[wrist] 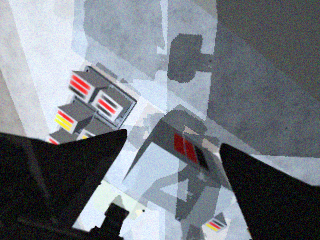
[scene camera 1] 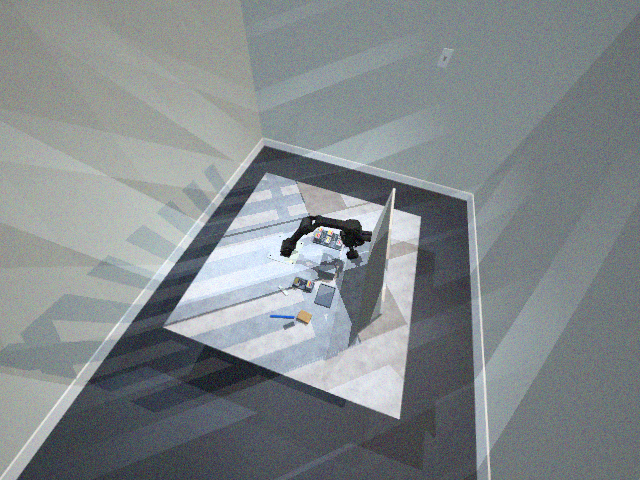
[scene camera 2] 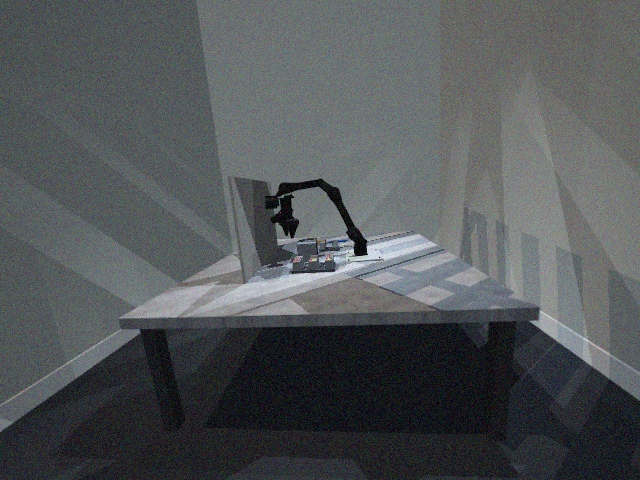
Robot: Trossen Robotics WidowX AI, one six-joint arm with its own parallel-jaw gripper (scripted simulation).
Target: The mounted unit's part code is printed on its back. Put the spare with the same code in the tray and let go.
My gripper is open, holding nothing. Also in view: a grey mounted unit and a tall upright panel.
